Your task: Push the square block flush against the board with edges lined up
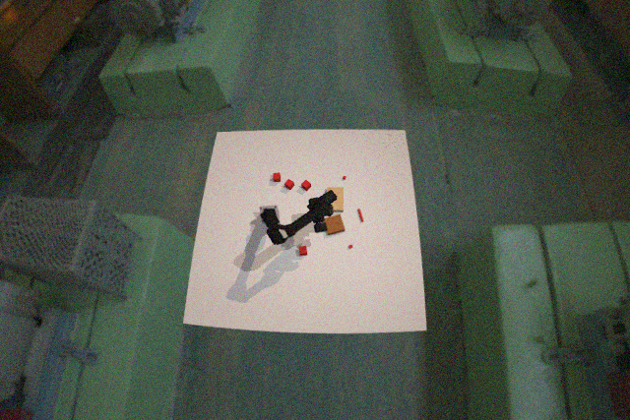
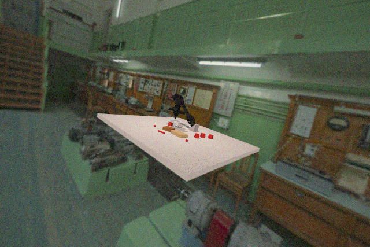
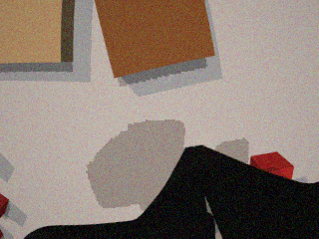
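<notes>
The brown square block is 110 mm below my gripper tip, 90 mm ahead of it and 20 mm to the left of it. Also, from my gripper tip: tan board: 180 mm to the left, 110 mm below, 100 mm ahead; then thin red stick: 240 mm ahead, 120 mm below, 80 mm to the left.
</notes>
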